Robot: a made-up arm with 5 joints.
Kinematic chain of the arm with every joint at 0, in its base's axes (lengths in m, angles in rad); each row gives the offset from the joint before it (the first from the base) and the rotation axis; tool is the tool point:
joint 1: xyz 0 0 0.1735 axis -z
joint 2: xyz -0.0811 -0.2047 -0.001 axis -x
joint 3: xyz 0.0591 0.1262 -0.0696 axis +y
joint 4: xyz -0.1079 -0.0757 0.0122 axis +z
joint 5: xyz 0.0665 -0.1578 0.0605 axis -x
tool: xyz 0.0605 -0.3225 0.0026
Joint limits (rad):
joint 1: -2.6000..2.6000
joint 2: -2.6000..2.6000
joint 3: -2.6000..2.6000
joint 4: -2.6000..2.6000
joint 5: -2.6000..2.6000
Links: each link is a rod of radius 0.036 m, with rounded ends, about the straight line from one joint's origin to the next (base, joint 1, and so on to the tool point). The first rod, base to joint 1, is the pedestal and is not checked.
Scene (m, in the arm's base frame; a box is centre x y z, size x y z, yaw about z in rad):
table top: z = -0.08
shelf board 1: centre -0.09 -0.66 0 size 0.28 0.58 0.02 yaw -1.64
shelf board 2: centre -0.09 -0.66 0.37 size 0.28 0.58 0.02 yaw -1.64
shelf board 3: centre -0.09 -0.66 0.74 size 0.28 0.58 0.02 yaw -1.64
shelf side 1: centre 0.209 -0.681 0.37 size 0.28 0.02 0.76 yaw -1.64
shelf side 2: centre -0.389 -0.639 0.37 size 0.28 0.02 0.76 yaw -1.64
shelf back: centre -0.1 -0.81 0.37 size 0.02 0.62 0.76 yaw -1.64
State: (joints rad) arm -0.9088 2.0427 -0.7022 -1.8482 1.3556
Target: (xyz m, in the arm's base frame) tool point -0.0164 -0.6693 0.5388
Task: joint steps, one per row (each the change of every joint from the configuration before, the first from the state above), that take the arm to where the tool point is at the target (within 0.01 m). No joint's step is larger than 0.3 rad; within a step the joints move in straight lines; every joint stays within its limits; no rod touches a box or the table.
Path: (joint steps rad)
1: 0.1147 0.1393 -0.0029 0.2532 0.2917
2: 0.1148 0.1393 -0.0029 0.2532 0.2917
3: 0.1147 0.1394 -0.0030 0.2532 0.2917
4: 0.1148 0.1393 -0.0029 0.2533 0.2917
5: -0.1585 0.0000 -0.1066 0.0191 -0.2733
6: -0.1584 0.0000 -0.1066 0.0192 -0.2734
7: -0.1585 0.0000 -0.1066 0.0192 -0.2734
8: -0.1584 0.0000 -0.1065 0.0192 -0.2734
9: -0.1585 0.0000 -0.1066 0.0192 -0.2734
10: -0.1584 0.0000 -0.1066 0.0192 -0.2734
11: 0.1705 -0.0458 0.0117 -0.2452 -0.0129
12: 0.1705 -0.0458 0.0118 -0.2452 -0.0129
13: 0.1705 -0.0457 0.0118 -0.2452 -0.0129
14: 0.1705 -0.0458 0.0117 -0.2452 -0.0130

